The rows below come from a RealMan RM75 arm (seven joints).
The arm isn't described. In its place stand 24 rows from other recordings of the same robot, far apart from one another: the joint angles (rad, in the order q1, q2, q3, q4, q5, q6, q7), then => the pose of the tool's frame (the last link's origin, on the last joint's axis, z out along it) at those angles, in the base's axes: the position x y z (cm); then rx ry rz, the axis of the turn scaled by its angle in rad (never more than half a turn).
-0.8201, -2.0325, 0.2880, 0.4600, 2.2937, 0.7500, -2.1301 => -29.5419, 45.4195, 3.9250, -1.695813, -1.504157, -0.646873
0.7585, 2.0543, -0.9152, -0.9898, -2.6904, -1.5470, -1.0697 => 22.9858, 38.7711, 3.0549, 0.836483, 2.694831, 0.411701
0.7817, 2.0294, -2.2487, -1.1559, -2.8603, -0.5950, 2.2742 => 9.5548, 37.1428, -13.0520, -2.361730, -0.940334, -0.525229
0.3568, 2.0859, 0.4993, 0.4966, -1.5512, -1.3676, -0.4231 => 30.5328, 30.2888, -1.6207, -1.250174, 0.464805, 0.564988
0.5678, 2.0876, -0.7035, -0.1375, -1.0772, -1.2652, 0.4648 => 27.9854, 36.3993, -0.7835, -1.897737, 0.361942, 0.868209
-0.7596, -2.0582, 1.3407, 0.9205, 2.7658, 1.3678, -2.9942 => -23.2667, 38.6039, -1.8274, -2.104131, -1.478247, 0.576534
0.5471, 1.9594, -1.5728, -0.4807, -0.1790, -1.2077, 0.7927 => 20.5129, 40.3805, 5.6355, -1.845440, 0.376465, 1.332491
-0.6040, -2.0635, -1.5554, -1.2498, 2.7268, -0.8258, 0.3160 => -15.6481, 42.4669, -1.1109, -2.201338, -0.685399, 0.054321
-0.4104, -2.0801, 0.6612, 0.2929, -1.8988, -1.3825, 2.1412 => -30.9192, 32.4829, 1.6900, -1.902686, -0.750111, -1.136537
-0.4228, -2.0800, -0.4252, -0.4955, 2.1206, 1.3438, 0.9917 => -21.9890, 29.9744, -7.1147, -1.629969, 0.500296, -0.364864
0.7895, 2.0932, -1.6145, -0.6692, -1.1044, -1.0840, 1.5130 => 7.3725, 37.5067, -8.4702, -2.835217, 0.476335, 1.037532
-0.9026, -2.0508, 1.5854, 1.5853, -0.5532, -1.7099, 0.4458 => -3.3954, 35.0744, -0.1408, -2.683849, -0.322850, 0.555450
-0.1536, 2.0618, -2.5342, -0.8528, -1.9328, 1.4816, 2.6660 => 31.0610, 17.9582, -0.9500, -1.116471, 0.526437, 0.589765
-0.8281, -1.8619, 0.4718, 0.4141, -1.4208, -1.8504, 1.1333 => -16.2312, 39.0372, 10.2618, 2.462419, 1.050914, 1.400191
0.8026, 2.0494, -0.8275, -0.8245, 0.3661, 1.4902, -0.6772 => 25.1821, 38.6657, 1.7493, -2.393089, 1.457297, -0.371016
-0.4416, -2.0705, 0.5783, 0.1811, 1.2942, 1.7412, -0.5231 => -27.0512, 29.7589, 2.0797, -1.921867, -0.111523, -1.212565
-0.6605, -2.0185, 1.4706, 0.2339, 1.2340, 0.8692, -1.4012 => -28.3503, 36.6423, -7.7836, -2.465828, -1.016048, -0.423228
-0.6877, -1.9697, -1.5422, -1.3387, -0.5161, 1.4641, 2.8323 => -16.2964, 37.7883, 0.3756, -1.981048, -1.536095, 0.338969
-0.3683, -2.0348, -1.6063, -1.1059, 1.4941, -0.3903, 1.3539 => -20.8846, 41.3281, 1.9734, -2.018114, -0.683110, -0.571928
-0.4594, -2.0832, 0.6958, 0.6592, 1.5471, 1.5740, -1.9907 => -24.5160, 33.8267, 4.2040, -2.231042, -1.389201, -1.419877
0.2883, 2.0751, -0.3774, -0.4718, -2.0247, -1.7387, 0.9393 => 33.1608, 23.3236, 0.5582, -2.469719, 0.549074, 0.901414
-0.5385, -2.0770, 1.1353, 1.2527, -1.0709, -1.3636, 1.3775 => -16.3469, 37.6494, 2.7040, -2.734293, -0.209433, -0.244760
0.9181, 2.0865, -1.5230, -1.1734, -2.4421, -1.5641, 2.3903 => 8.2466, 36.4963, -5.0358, -2.941988, 0.357977, -0.572752
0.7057, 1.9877, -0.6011, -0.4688, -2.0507, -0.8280, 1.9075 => 30.6974, 43.4242, 3.9968, -1.940417, 1.279558, 0.519960
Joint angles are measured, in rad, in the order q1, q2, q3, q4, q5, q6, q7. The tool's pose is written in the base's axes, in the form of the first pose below.
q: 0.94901, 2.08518, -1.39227, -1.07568, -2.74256, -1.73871, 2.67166
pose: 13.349, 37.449, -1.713, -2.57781, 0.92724, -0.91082
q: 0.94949, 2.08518, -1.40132, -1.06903, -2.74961, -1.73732, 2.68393
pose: 13.529, 37.415, -1.797, -2.56251, 0.93628, -0.92677
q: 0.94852, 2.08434, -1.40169, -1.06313, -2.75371, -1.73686, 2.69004
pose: 13.737, 37.410, -1.781, -2.55274, 0.94891, -0.93365
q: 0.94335, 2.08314, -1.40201, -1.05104, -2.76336, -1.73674, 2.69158
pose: 14.290, 37.337, -1.749, -2.53903, 0.96634, -0.95300
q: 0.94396, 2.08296, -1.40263, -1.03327, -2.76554, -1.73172, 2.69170
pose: 14.634, 37.305, -1.882, -2.53469, 0.97901, -0.96530
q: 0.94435, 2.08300, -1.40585, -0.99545, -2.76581, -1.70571, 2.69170
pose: 15.298, 37.364, -2.286, -2.52755, 0.99762, -0.97355
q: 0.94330, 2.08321, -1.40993, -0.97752, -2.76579, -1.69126, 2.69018
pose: 15.652, 37.373, -2.510, -2.52490, 1.00259, -0.97855
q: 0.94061, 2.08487, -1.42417, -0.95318, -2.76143, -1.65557, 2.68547
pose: 16.067, 37.467, -3.029, -2.52614, 0.99180, -0.97444
